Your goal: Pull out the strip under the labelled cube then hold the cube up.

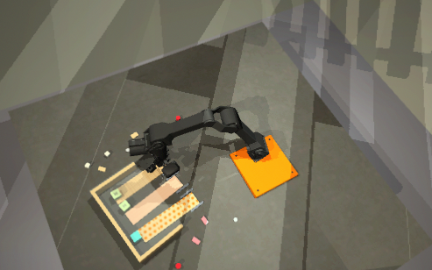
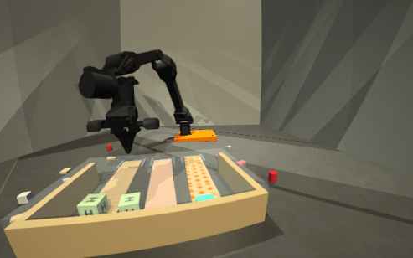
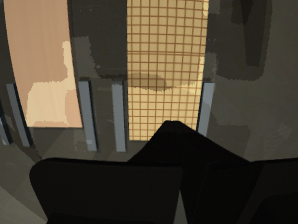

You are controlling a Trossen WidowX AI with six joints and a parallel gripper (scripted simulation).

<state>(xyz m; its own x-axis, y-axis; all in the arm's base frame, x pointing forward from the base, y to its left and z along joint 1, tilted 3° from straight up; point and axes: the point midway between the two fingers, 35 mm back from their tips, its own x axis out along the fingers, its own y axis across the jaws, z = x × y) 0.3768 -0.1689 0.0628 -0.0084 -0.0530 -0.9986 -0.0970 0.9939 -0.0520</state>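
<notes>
The grid strip is 90 mm ahead of my gripper tip, 40 mm below it and 10 mm to the left of it.
</notes>
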